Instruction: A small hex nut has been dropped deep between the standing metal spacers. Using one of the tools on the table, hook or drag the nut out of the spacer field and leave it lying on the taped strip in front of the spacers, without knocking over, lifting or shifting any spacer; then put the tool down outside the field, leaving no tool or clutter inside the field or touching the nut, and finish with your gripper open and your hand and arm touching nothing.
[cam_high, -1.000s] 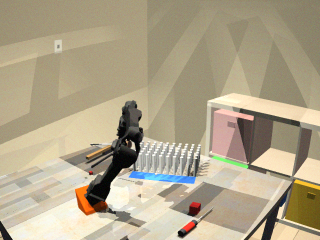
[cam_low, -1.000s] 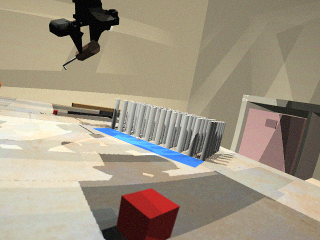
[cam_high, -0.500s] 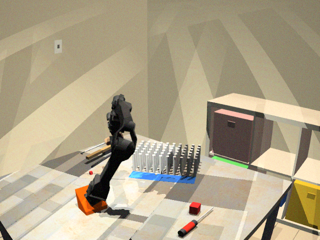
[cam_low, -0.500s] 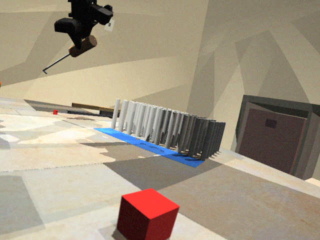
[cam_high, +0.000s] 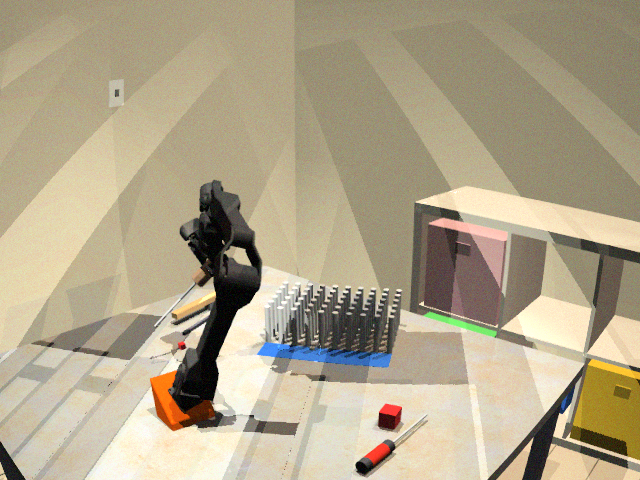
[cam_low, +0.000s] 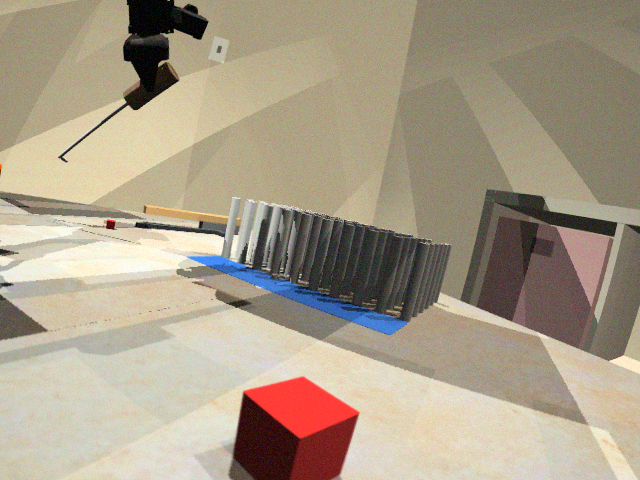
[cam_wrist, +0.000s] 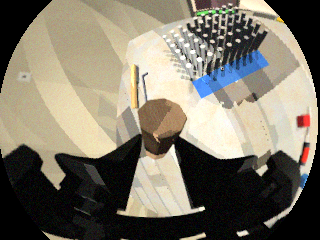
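Right now the hook tool is 60 mm behind my gripper tip, 40 mm to the left of it and 70 mm below it. Round my gripper tip: blue taped strip 230 mm ahead, 180 mm to the right, 260 mm below; tiny red cube 20 mm behind, 130 mm to the left, 260 mm below; hex nut 240 mm ahead, 130 mm to the right, 260 mm below.
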